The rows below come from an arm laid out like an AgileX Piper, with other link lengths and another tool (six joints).
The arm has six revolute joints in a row. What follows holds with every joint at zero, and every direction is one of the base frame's. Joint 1 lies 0.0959 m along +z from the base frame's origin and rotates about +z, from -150.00 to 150.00 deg. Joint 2 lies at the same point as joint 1 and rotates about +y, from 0.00 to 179.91 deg. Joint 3 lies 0.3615 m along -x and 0.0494 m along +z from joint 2 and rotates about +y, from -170.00 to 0.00 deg. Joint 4 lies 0.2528 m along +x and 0.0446 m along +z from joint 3 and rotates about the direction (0.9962, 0, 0.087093), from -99.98 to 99.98 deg. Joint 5 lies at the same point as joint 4 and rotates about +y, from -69.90 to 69.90 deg. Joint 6 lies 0.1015 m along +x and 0.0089 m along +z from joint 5 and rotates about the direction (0.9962, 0, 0.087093), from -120.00 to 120.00 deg. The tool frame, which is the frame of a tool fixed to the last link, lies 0.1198 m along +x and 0.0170 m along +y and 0.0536 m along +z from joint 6; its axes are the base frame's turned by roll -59.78, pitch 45.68 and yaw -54.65 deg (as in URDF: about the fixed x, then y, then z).
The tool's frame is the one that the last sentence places.
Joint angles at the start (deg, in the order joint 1, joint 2, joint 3, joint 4, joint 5, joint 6):
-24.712, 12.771, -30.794, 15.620, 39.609, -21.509
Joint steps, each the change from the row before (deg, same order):
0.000, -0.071, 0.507, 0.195, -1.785, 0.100
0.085, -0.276, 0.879, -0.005, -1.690, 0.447
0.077, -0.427, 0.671, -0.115, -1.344, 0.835
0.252, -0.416, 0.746, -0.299, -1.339, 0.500
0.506, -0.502, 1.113, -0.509, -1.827, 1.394
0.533, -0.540, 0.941, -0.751, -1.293, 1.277
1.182, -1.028, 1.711, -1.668, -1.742, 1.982
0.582, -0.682, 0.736, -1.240, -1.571, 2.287
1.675, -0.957, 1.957, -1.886, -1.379, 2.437
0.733, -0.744, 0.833, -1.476, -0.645, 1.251
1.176, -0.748, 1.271, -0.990, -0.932, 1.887
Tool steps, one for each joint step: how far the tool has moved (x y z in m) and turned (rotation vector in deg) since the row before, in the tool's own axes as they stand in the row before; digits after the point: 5 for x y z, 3 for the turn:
-0.00114, -0.00359, 0.00083, 1.194, -0.734, -0.085
0.00125, -0.00176, 0.00050, 1.077, -0.522, 0.165
0.00055, -0.00197, -0.00055, 1.151, -0.539, 0.395
0.00103, -0.00115, -0.00050, 0.844, -0.518, -0.037
0.00219, -0.00138, -0.00049, 1.159, -0.680, 0.601
0.00239, -0.00042, -0.00102, 0.783, -0.479, 0.352
0.00550, 0.00169, -0.00218, 0.662, -0.638, 0.216
0.00040, -0.00314, -0.00187, 1.423, -0.865, 0.674
0.00751, 0.00447, -0.00197, -0.105, -0.557, 0.706
0.00282, 0.00107, -0.00204, 0.207, -0.366, -0.245
0.00399, 0.00281, -0.00158, 0.029, -0.680, 0.937

